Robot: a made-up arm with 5 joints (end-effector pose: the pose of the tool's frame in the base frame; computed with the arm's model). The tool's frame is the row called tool.
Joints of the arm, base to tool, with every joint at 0 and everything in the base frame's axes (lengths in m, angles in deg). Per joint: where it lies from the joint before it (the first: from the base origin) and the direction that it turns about. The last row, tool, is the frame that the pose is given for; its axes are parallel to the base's.
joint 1: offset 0 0 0.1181 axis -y
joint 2: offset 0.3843 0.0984 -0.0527 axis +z
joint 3: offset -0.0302 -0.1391 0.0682 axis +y
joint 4: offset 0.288 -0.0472 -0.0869 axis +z
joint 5: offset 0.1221 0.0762 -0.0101 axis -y
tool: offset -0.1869 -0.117 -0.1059
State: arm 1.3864 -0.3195 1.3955 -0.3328 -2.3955
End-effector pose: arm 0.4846 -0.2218 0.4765 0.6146 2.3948 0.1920
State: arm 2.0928 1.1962 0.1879 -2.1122 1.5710
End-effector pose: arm -0.1179 0.0129 0.9020 -0.0636 2.3580 1.2312
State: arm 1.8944 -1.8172 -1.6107 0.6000 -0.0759
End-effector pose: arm -0.2903 0.0184 0.1212 -0.1225 -1.7419 -2.2464
Working (the frame after each row of the table, in the pose's form):
after joint 1: 0.0000 0.0000 0.1181 0.0000 -1.8944 0.0000
after joint 2: -0.0722 0.0984 0.4992 1.6511 -1.2873 -1.1878
after joint 3: -0.0963 0.1616 0.3566 -0.3275 1.7761 2.2930
after joint 4: -0.3521 0.1001 0.2032 -0.2104 -1.7798 -2.2695
after joint 5: -0.4472 0.0604 0.3041 -0.1225 -1.7419 -2.2464

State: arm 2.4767 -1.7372 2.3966 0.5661 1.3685
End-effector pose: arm -0.2351 0.6894 0.4051 2.2564 -1.1301 0.7527
Working (the frame after each row of the table, in the pose's form):
after joint 1: 0.0000 0.0000 0.1181 0.0000 -2.4767 0.0000
after joint 2: -0.2699 0.0984 0.3967 2.0056 -1.6968 -0.6925
after joint 3: -0.2080 0.1512 0.2615 1.1259 -0.0589 1.3234
after joint 4: -0.1256 0.4259 0.3638 1.1528 -0.4017 1.8202
after joint 5: -0.2117 0.4563 0.4755 2.2564 -1.1301 0.7527

